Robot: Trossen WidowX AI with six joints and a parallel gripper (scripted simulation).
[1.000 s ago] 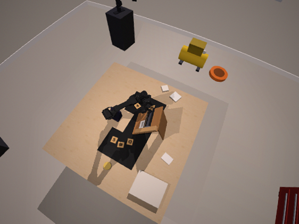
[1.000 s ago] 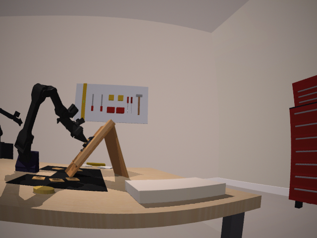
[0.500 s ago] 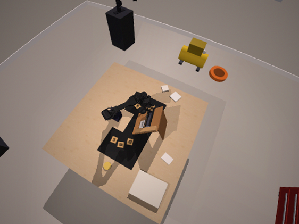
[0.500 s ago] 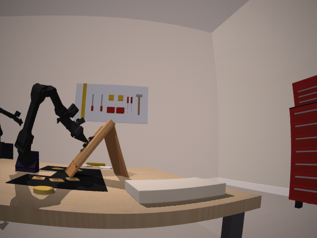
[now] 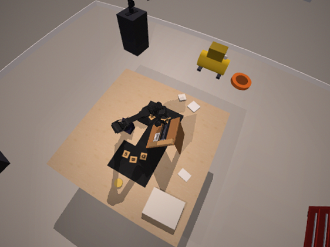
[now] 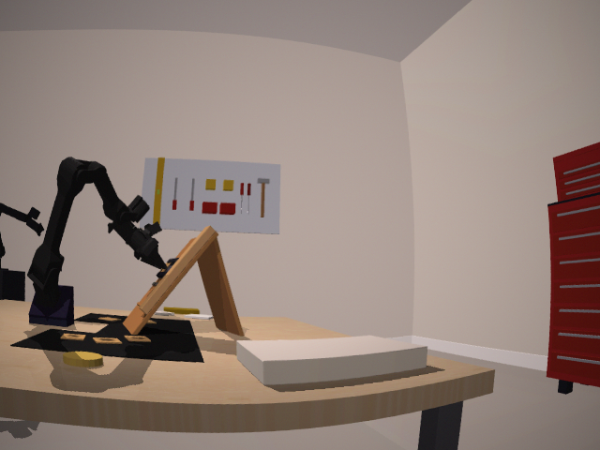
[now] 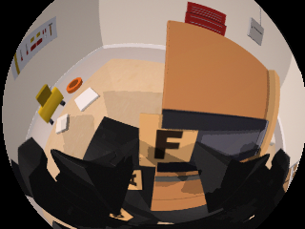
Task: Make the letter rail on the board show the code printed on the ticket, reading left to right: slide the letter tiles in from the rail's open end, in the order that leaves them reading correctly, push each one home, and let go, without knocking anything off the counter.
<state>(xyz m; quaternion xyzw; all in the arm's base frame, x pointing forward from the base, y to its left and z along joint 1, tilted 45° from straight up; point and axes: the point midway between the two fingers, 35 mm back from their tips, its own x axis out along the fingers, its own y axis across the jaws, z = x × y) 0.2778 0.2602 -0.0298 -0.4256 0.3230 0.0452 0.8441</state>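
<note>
My gripper tip is now 15 cm to the left of the white ticket and 8 cm above it. From my gripper tip the other things lie so: black mat: 19 cm to the right, 18 cm below, 12 cm behind; white slab: 58 cm to the right, 37 cm ahead, 16 cm below.
</note>
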